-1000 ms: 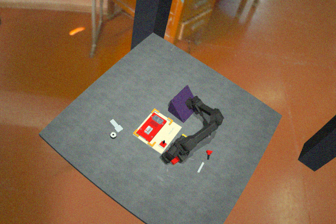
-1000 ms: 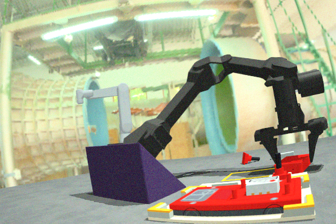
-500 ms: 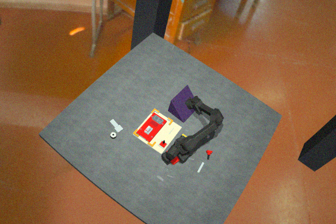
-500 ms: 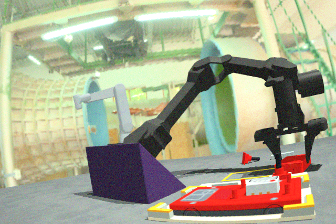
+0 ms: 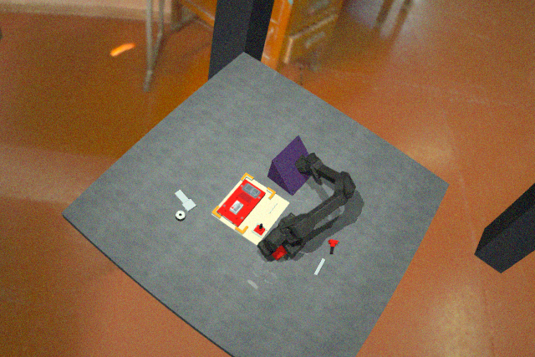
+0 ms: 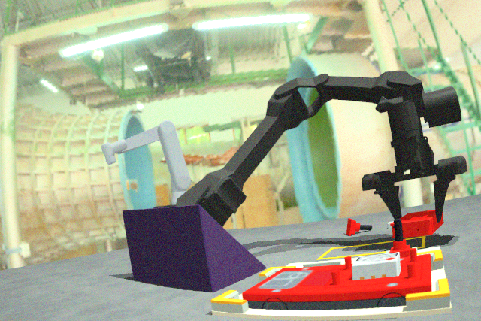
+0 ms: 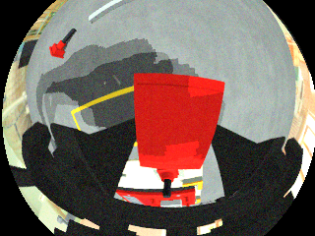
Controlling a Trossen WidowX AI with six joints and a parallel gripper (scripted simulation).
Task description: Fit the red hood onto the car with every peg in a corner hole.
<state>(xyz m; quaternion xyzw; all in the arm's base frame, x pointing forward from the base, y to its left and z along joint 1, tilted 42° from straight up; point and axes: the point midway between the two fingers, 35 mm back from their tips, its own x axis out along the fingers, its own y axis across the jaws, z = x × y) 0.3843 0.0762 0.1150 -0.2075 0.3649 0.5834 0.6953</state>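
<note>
My gripper tip is 4 cm past the white engine block, 22 cm to the left of it and 1 cm above it. The rest, counted from my gripper tip: red hood: 1 cm above.
</note>
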